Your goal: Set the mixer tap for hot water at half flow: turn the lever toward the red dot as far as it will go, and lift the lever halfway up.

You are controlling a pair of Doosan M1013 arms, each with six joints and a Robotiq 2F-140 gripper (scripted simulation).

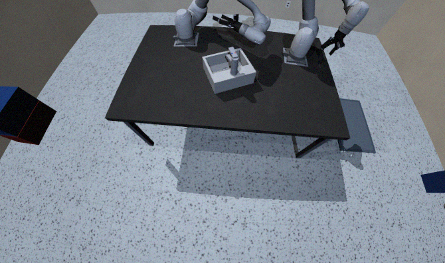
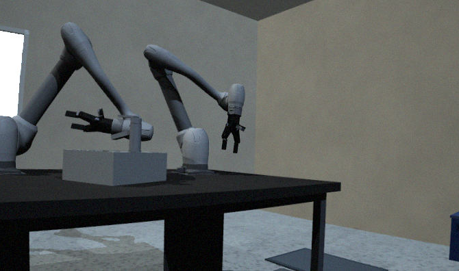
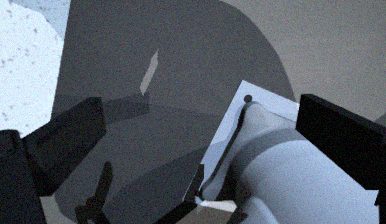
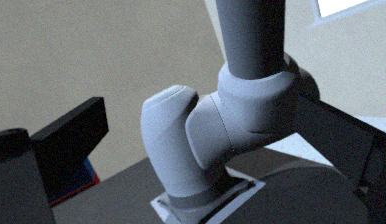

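Now: left hand 740 mm to the left of the flat lever, 380 mm short of it and 130 mm below it. From my left hand the other things lie so: white basin 780 mm to the right, 310 mm ahead, 110 mm below.
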